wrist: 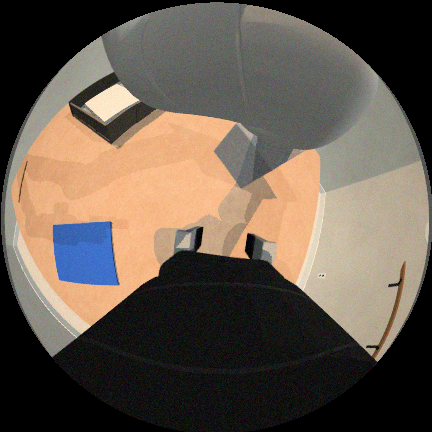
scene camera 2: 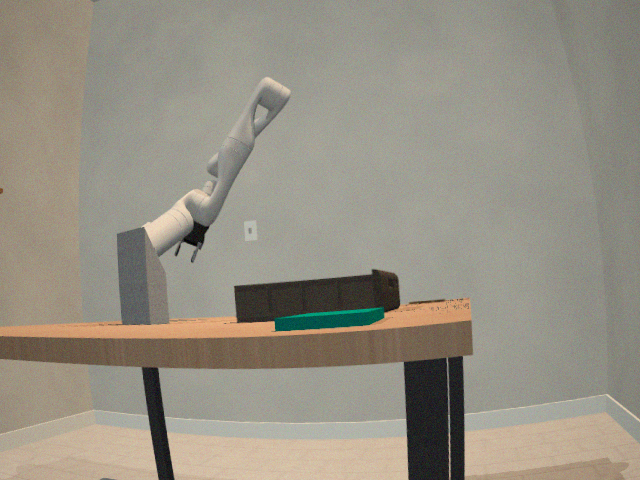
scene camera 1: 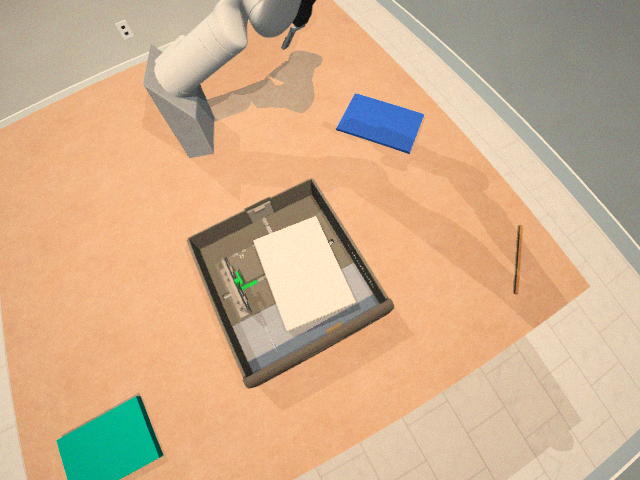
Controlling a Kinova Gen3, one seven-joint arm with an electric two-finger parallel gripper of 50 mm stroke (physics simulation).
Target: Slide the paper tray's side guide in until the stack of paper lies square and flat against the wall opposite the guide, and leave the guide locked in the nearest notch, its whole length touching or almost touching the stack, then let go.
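Seen in the pictures: gripper, fingertip midpoint: [wrist: 223, 239] [scene camera 2: 183, 258] [scene camera 1: 276, 39]; arm's base, origin of the base link: [scene camera 2: 139, 251] [scene camera 1: 171, 80].
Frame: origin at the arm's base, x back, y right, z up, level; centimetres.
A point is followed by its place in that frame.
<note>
The dark paper tray [scene camera 1: 217, 310] @[x -51.4, y 7.7, z -11.8 cm] [scene camera 2: 305, 299] @[x -50.5, y 8.1, z -15.8 cm] [wrist: 92, 124] @[x -42.1, y -21.4, z -16.5 cm] stands on the table. The cream paper stack [scene camera 1: 306, 273] @[x -50.4, y -11.1, z -16.1 cm] [wrist: 111, 102] @[x -46.2, y -11.7, z -16.1 cm] lies in it, turned slightly against the side walls, with a gap to the wall opposite the guide. The side guide [scene camera 1: 235, 286] @[x -48.2, y 3.0, z -12.2 cm], a grey upright plate with a green part [scene camera 1: 248, 284] @[x -46.6, y 1.3, z -18.7 cm], stands near the other side wall in scene camera 1, apart from the stack. The guide is hidden in the wrist view. My gripper [scene camera 2: 186, 252] @[x 2.1, y -26.7, z -0.5 cm] [wrist: 223, 239] @[x 2.1, y -26.7, z -0.5 cm] is open and empty, high above the table beside the arm's base, well away from the tray.
A blue flat block [scene camera 1: 381, 122] @[x -18.6, y -47.1, z -19.3 cm] [wrist: 85, 254] @[x -16.0, y -45.8, z -19.3 cm] lies on the arm's side of the table. A green flat block [scene camera 1: 111, 439] @[x -65.6, y 38.7, z -18.3 cm] [scene camera 2: 330, 319] @[x -69.3, y 50.1, z -18.9 cm] lies on the guide's side of the tray. A thin brown bar [scene camera 1: 517, 258] @[x -67.0, y -57.0, z -19.6 cm] lies near the far table edge. The grey arm base [scene camera 1: 180, 118] @[x -6.8, y 1.6, z -5.5 cm] [scene camera 2: 139, 279] @[x -2.6, y 4.2, z -8.0 cm] [wrist: 237, 152] @[x -2.2, y -3.2, z -12.3 cm] stands behind the tray.
</note>
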